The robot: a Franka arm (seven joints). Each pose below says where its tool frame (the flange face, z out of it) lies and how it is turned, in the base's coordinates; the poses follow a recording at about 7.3 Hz.
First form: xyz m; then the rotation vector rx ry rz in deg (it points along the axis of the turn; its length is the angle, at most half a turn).
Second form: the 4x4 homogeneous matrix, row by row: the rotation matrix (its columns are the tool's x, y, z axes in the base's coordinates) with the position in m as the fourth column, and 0 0 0 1 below. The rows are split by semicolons. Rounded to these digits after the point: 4 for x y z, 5 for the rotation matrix.
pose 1, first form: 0.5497 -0.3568 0.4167 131.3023 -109.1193 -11.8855
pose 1, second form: 0.18218 -0.96184 -0.20415 0.5497; -0.98323 -0.17983 -0.03015 -0.3568; -0.00772 0.20622 -0.97848 0.4167; 0 0 0 1
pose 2, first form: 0.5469 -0.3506 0.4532 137.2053 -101.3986 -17.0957
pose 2, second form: 0.28465 -0.92640 -0.24648 0.5469; -0.95601 -0.29334 -0.00153 -0.3506; -0.07089 0.23608 -0.96915 0.4532; 0 0 0 1
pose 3, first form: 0.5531 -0.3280 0.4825 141.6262 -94.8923 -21.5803
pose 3, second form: 0.36181 -0.88782 -0.28436 0.5531; -0.92348 -0.38307 0.02098 -0.3280; -0.12756 0.25501 -0.95849 0.4825; 0 0 0 1
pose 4, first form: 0.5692 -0.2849 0.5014 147.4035 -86.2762 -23.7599
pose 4, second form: 0.46372 -0.83352 -0.30035 0.5692; -0.86977 -0.49284 0.02483 -0.2849; -0.16872 0.24972 -0.95351 0.5014; 0 0 0 1
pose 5, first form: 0.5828 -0.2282 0.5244 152.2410 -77.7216 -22.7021
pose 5, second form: 0.56093 -0.77510 -0.29082 0.5828; -0.80977 -0.58674 0.00191 -0.2282; -0.17212 0.23442 -0.95678 0.5244; 0 0 0 1
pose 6, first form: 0.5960 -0.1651 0.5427 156.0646 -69.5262 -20.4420
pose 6, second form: 0.64694 -0.71305 -0.27022 0.5960; -0.74584 -0.66547 -0.02959 -0.1651; -0.15872 0.22068 -0.96234 0.5427; 0 0 0 1
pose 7, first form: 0.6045 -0.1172 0.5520 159.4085 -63.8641 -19.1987
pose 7, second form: 0.70329 -0.66529 -0.25054 0.6045; -0.69316 -0.71998 -0.03389 -0.1172; -0.15784 0.19750 -0.96751 0.5520; 0 0 0 1
